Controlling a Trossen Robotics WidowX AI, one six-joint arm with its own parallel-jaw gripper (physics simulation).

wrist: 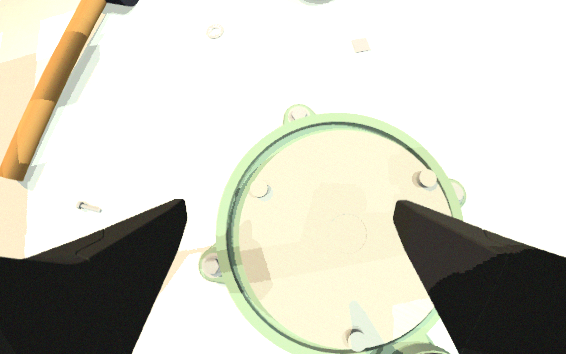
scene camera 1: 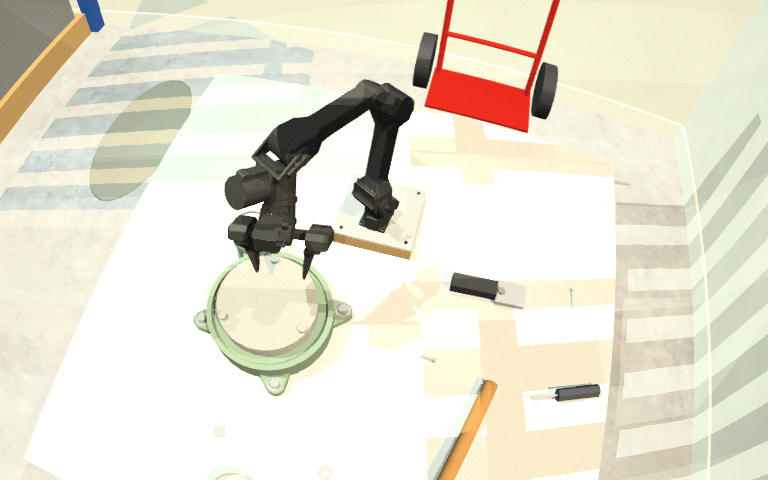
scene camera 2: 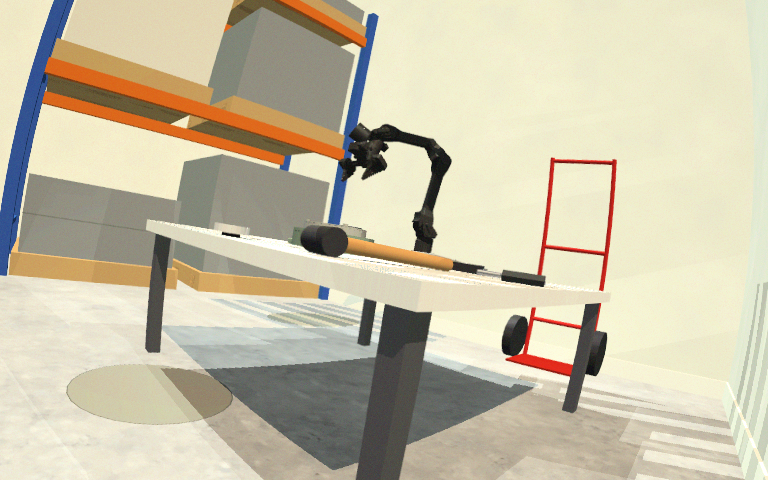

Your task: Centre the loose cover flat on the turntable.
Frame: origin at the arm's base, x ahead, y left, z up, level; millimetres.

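Seen in the pictures: gripper, fingertip midpoint: (wrist: 291, 209) (scene camera 1: 280, 275) (scene camera 2: 351, 180); arm's base, origin of the base link: (scene camera 1: 375, 219).
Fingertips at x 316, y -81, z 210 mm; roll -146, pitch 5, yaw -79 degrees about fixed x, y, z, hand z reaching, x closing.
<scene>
Pixels of each thing's top centre, then the offset from my fingertips to it. "*": a spot on its surface instead.
- round cream disc, middle of its top: (wrist: 348, 233) (scene camera 1: 265, 299) (scene camera 2: 335, 223) dz -154, dx -2, dy -55 mm
- mallet, middle of its top: (scene camera 1: 457, 460) (wrist: 41, 51) (scene camera 2: 390, 237) dz -189, dx +177, dy +436 mm
- scraper, middle of its top: (scene camera 1: 490, 286) (scene camera 2: 477, 264) dz -221, dx -250, dy +390 mm
- screwdriver, middle of its top: (scene camera 1: 567, 392) (scene camera 2: 511, 270) dz -222, dx -52, dy +642 mm
- small screw, middle of its top: (wrist: 85, 207) (scene camera 1: 428, 357) dz -237, dx -40, dy +307 mm
- washer, middle of its top: (wrist: 215, 30) (scene camera 1: 325, 473) dz -248, dx +289, dy +193 mm
- small square, surface spot: (wrist: 360, 45) (scene camera 1: 219, 430) * dz -248, dx +295, dy -51 mm
- low round object, middle of its top: (scene camera 2: 232, 225) dz -219, dx +420, dy +39 mm
A round cream disc (scene camera 1: 266, 305) (scene camera 2: 353, 230) (wrist: 310, 250), with three short round pegs near its edge, lies inside a green ring-shaped housing (scene camera 1: 269, 365) (scene camera 2: 295, 234) (wrist: 222, 220) with bolted lugs. The gap around the disc looks uneven in the wrist view, wider at the upper left. I cannot tell whether the disc is the loose cover, the turntable or both together. My gripper (scene camera 1: 281, 273) (scene camera 2: 353, 178) (wrist: 291, 209) is open and empty, high above the housing. In the wrist view the right finger covers part of the disc's right side; the left finger is beyond the housing's left side.
A mallet (scene camera 1: 467, 433) (scene camera 2: 322, 240) (wrist: 50, 85), scraper (scene camera 1: 474, 285) and screwdriver (scene camera 1: 577, 392) lie on the table. A small screw (scene camera 1: 428, 358) (wrist: 90, 207), washer (scene camera 1: 325, 472) (wrist: 215, 31), small square (scene camera 1: 219, 431) (wrist: 360, 45) and low round object (scene camera 1: 229, 476) (scene camera 2: 231, 228) are there too.
</scene>
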